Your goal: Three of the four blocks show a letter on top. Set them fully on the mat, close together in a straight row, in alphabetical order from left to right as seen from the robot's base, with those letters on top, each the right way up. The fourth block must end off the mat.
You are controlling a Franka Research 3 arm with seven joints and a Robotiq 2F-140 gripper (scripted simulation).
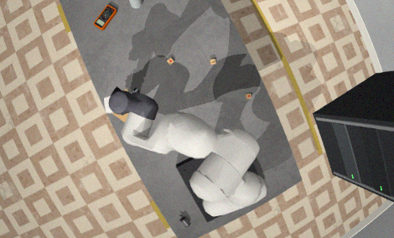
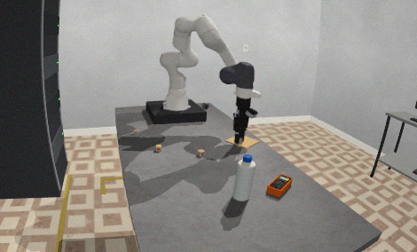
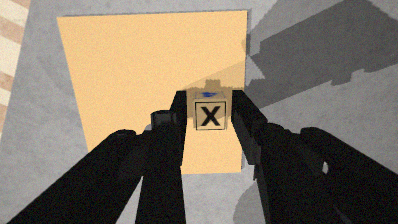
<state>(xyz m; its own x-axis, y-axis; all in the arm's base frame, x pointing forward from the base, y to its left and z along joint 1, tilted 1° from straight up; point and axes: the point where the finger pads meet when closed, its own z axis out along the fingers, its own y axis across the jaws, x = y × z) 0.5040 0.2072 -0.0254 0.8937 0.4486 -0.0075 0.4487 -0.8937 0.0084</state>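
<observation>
Right now my hand is 20 mm past the tan mat, 40 mm to the right of it and 40 mm above it. The rest, counted from my hand: white bottle: 470 mm ahead, 230 mm to the right, 40 mm above; then red k block: 240 mm behind, 520 mm to the right, 30 mm below.
</observation>
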